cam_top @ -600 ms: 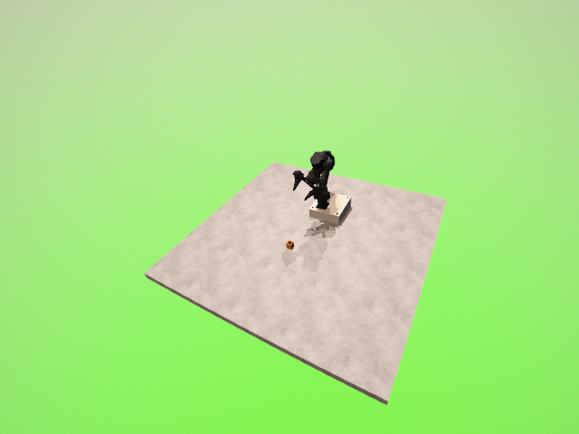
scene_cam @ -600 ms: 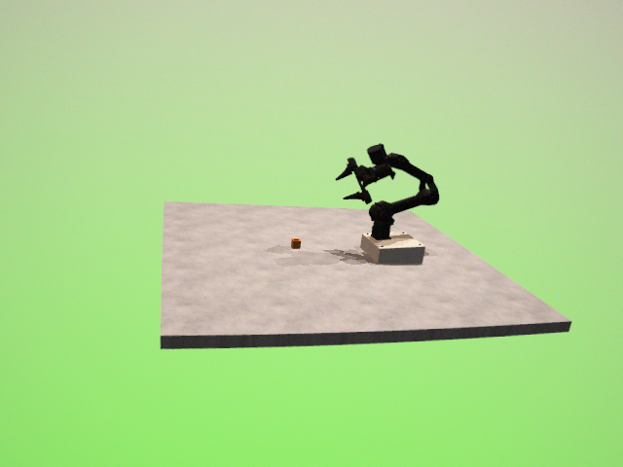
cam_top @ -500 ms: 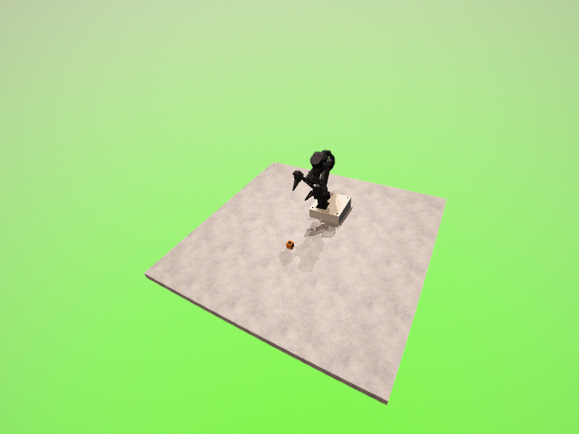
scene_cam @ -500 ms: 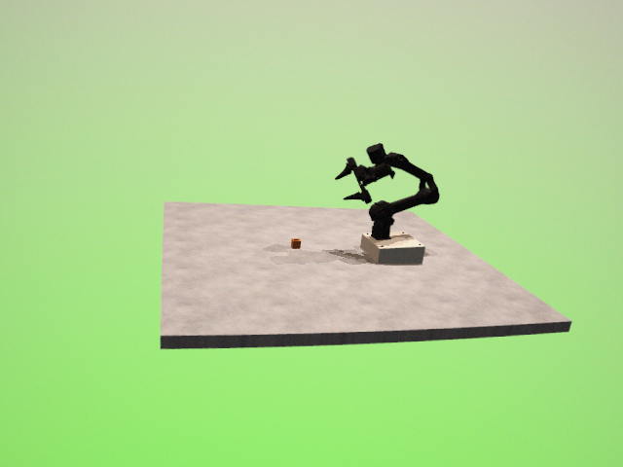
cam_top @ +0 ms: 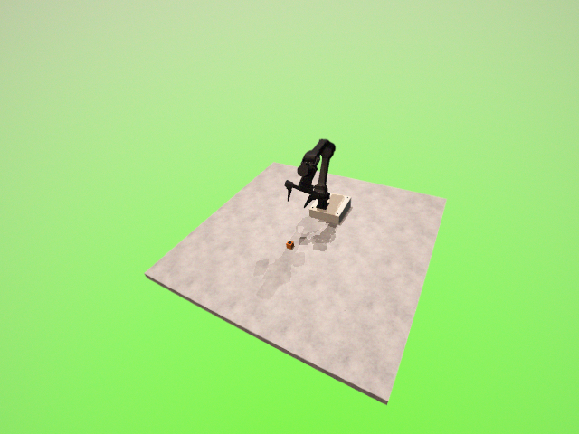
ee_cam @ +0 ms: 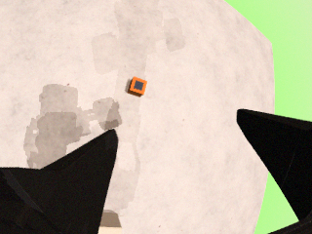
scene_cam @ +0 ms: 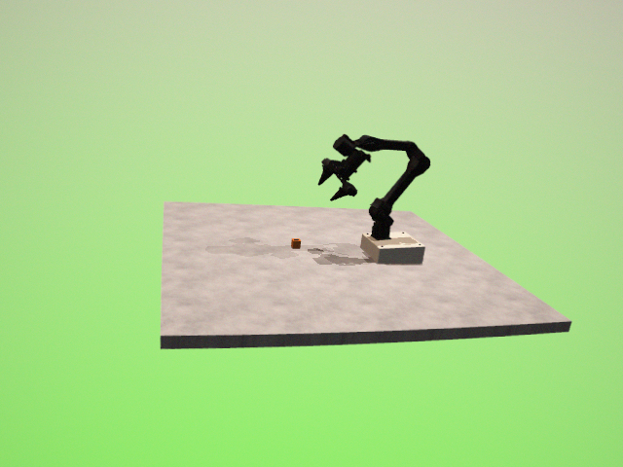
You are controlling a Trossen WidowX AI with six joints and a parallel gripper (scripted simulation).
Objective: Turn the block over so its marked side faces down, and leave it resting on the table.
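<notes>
Now: the orange block 9 cm ahead of my gripper tip, 1 cm to the right of it and 20 cm below it.
</notes>
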